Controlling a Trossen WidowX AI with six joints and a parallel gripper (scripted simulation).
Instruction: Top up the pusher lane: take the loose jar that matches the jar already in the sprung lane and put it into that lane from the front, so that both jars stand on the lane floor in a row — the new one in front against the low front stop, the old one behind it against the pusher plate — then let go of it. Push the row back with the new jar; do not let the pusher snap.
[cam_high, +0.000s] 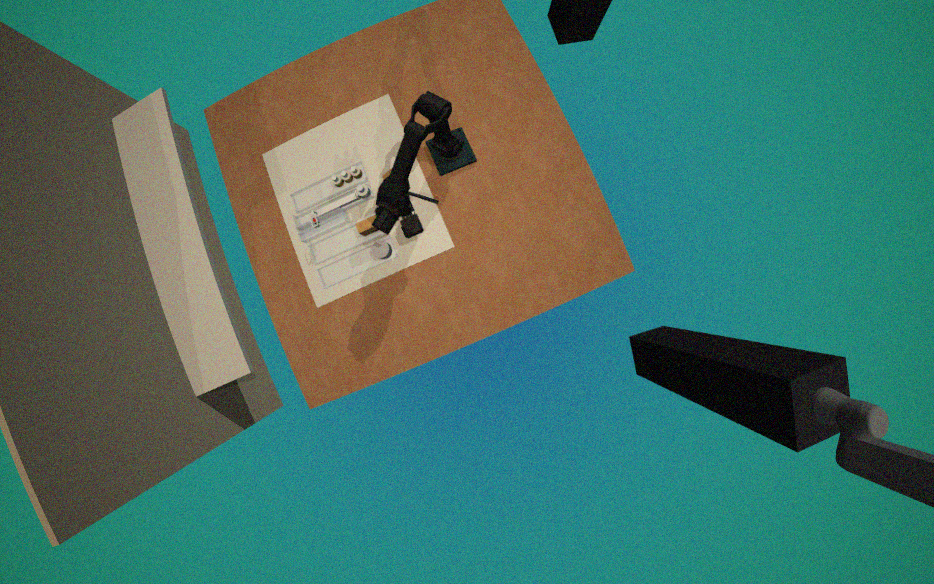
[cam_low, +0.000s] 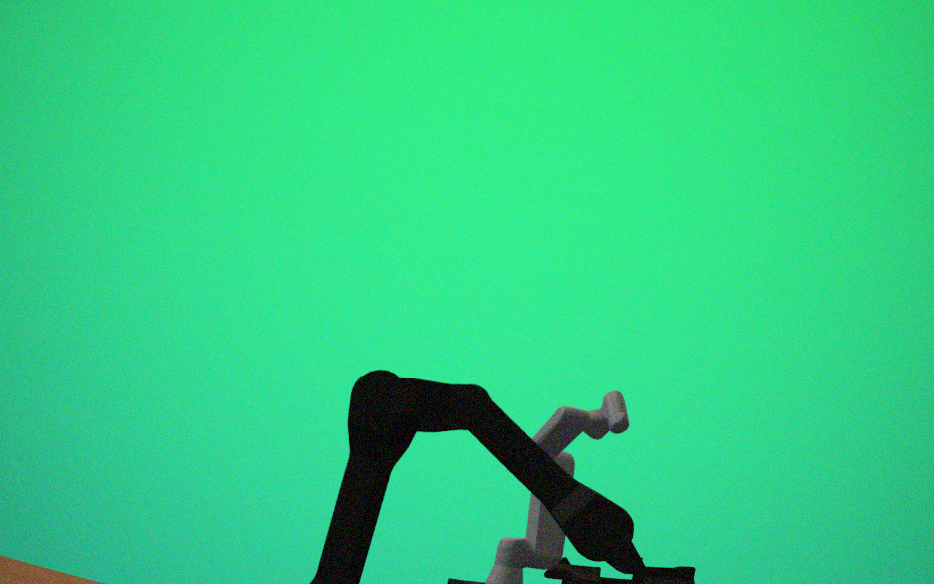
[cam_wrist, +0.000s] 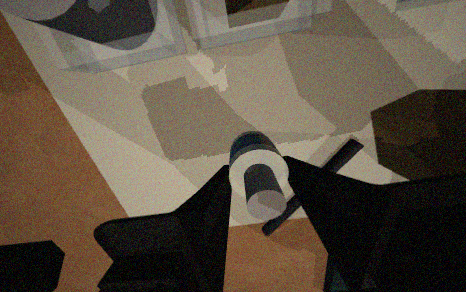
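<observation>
My gripper tip is 19 cm short of the pale mat, 13 cm to the left of it and 3 cm above it. The rest, counted from my gripper tip: dark rod (5 cm behind, 6 cm to the right, 2 cm below).
</observation>
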